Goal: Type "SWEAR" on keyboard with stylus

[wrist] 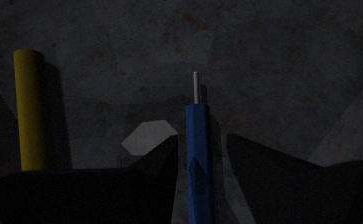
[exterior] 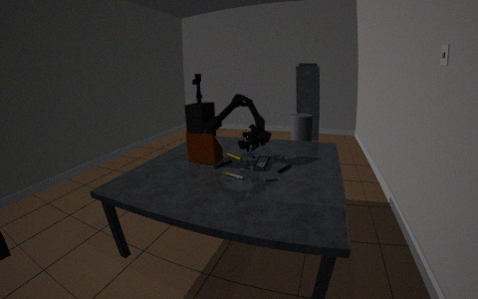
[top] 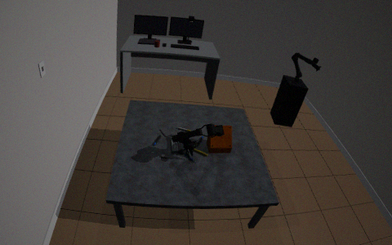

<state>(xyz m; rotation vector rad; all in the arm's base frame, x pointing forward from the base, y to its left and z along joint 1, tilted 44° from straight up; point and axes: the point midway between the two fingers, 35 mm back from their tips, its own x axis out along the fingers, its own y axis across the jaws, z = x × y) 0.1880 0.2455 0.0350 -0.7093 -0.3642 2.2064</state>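
The blue stylus lies 2 cm below my gripper tip, 1 cm to the left of it and 1 cm behind it. Round my gripper tip: yellow pen (9 cm to the right, 7 cm behind, 2 cm below); then yellow-and-white pen (36 cm to the right, 7 cm ahead, 2 cm below).
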